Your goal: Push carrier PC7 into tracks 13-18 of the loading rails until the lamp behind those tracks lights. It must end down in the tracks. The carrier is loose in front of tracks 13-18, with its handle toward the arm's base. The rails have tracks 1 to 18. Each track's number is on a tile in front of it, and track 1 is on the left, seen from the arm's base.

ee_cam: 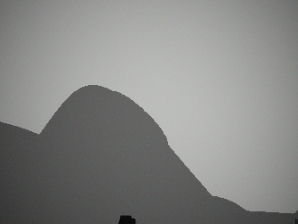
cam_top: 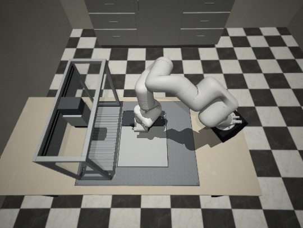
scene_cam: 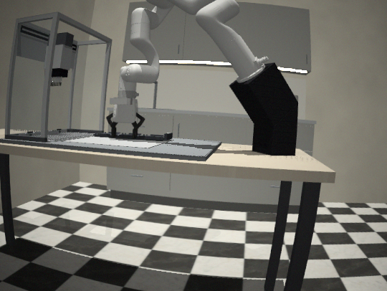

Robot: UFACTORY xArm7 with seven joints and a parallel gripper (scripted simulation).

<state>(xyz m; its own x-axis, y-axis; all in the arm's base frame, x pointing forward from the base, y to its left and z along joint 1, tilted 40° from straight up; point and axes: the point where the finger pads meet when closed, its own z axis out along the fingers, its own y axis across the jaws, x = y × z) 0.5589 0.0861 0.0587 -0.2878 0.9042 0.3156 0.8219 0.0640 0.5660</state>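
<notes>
Right now the carrier PC7 is 3 cm ahead of my hand and 9 cm to the right of it. Also, from my hand: pipette head: 30 cm ahead, 17 cm to the left, 33 cm above.
</notes>
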